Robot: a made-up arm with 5 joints.
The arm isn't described. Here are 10 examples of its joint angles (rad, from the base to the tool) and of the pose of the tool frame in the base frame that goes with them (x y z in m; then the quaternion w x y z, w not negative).
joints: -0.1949 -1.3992 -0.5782 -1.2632 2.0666
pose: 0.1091 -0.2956 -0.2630 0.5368 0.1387 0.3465 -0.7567
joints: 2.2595 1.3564 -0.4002 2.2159 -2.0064
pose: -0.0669 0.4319 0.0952 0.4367 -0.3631 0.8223 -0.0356
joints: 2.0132 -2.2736 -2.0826 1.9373 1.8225
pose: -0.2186 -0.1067 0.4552 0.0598 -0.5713 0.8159 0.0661
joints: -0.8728 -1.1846 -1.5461 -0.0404 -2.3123
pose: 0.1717 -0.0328 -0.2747 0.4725 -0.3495 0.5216 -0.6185
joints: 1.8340 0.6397 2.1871 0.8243 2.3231
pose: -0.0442 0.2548 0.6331 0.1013 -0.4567 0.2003 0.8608
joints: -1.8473 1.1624 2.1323 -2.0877 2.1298
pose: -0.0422 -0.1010 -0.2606 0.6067 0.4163 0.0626 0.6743
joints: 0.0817 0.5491 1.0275 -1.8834 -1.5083
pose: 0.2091 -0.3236 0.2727 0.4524 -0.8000 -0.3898 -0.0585
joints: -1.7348 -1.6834 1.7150 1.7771 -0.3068
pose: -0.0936 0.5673 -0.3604 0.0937 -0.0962 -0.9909 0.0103
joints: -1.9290 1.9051 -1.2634 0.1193 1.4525
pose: -0.3737 -0.0454 -0.0855 0.2987 0.5063 -0.3734 -0.7177
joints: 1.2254 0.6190 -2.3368 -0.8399 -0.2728
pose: -0.0566 -0.0117 0.6164 0.1723 -0.0417 0.3210 0.9303
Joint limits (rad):
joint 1: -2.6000..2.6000
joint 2: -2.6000..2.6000
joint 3: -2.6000..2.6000
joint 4: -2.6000..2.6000
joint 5: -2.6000..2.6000
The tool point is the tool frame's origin. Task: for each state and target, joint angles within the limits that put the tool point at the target. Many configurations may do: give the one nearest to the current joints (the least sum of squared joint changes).
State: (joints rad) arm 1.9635 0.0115 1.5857 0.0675 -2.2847
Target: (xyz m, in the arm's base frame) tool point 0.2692 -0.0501 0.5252
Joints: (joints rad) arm 1.5035 -0.3016 1.4644 -0.2793 -2.2613
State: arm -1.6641 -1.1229 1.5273 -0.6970 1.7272
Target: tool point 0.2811 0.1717 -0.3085
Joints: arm -1.5499 -0.8006 1.4157 -0.6508 1.6038
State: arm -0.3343 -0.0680 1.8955 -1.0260 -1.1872
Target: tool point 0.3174 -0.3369 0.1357
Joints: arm 0.0525 -0.1793 1.2459 -0.9119 -0.8210
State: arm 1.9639 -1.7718 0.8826 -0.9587 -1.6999
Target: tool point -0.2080 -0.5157 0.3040
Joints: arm 1.2591 -2.1704 1.0374 -0.9846 -1.5589
